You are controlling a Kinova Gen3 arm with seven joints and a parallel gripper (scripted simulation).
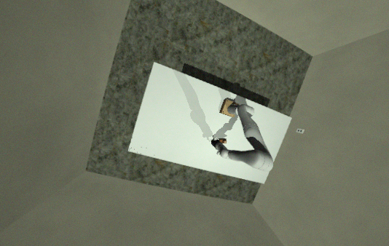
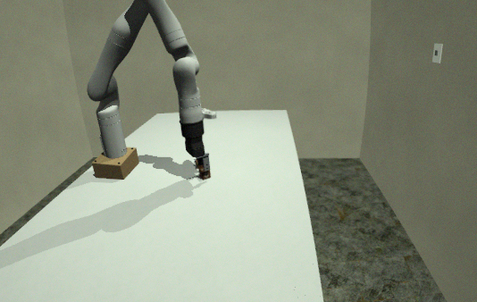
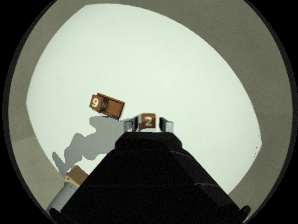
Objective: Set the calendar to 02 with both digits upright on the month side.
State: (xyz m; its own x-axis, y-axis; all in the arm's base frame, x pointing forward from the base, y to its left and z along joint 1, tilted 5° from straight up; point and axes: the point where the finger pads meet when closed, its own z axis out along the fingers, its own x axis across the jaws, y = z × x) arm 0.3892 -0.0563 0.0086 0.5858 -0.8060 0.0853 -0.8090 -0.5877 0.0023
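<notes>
Now: hand 40 mm above the brown calendar cube. Round my hand: brown tray 100 mm to the left, 50 mm below, 30 mm behind.
</notes>
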